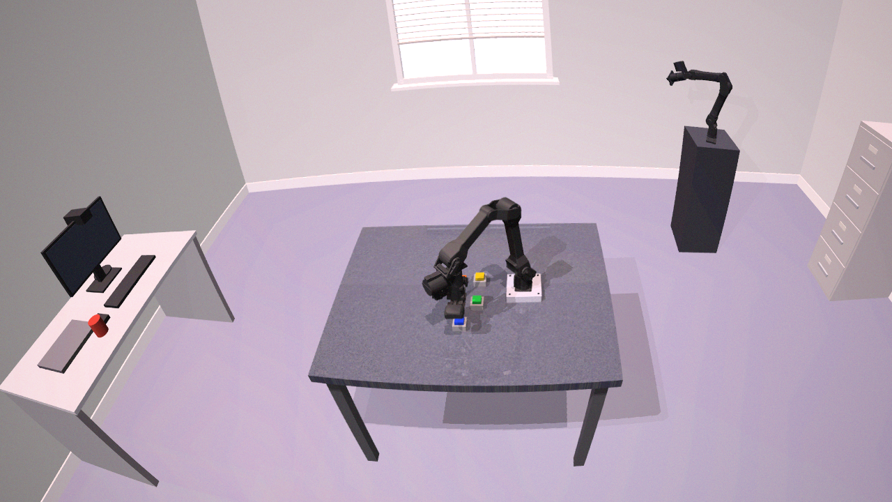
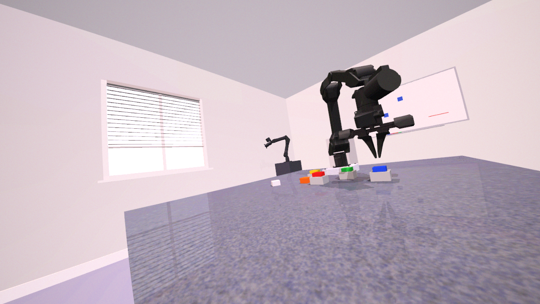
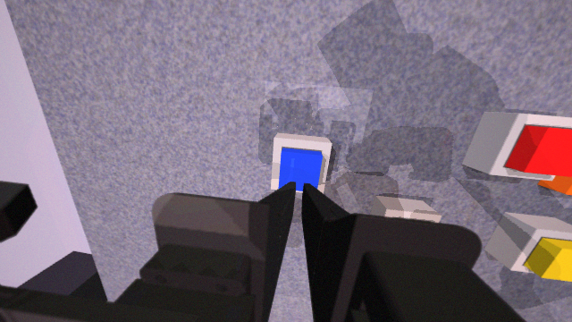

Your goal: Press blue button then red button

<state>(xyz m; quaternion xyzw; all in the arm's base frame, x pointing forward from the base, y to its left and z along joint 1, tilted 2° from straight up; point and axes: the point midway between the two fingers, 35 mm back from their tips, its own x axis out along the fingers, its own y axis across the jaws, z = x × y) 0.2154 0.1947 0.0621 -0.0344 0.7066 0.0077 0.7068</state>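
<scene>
Now: gripper tip 30 mm above the blue button. The rest, counted from my gripper tip: green button (110 mm to the right, 50 mm behind, 30 mm below); then yellow button (240 mm to the right, 40 mm behind, 30 mm below); then red button (170 mm to the right, 50 mm ahead, 30 mm below).
</scene>
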